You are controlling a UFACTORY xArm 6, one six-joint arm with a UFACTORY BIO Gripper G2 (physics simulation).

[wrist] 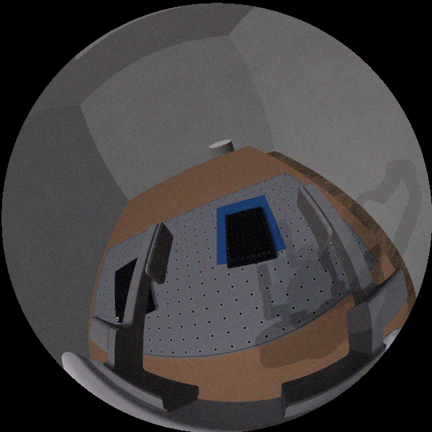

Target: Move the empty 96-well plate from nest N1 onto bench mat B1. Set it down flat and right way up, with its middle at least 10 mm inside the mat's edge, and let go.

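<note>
The black 96-well plate (249, 235) lies flat, wells up, on the blue bench mat B1 (221, 240) in the wrist view. Its middle is well inside the mat; its near edge reaches slightly past the mat's near edge. My gripper (239, 234) is open and empty, raised above the plate, with one finger to each side and apart from it. A black shape (124, 290), likely nest N1, is at the left, partly hidden behind the left finger.
The mat lies on a grey perforated board (200, 320) on a brown table top (175, 192). A grey cylinder (221, 147) shows beyond the far table edge. Grey walls stand behind. The arm's shadow falls on the board at the right.
</note>
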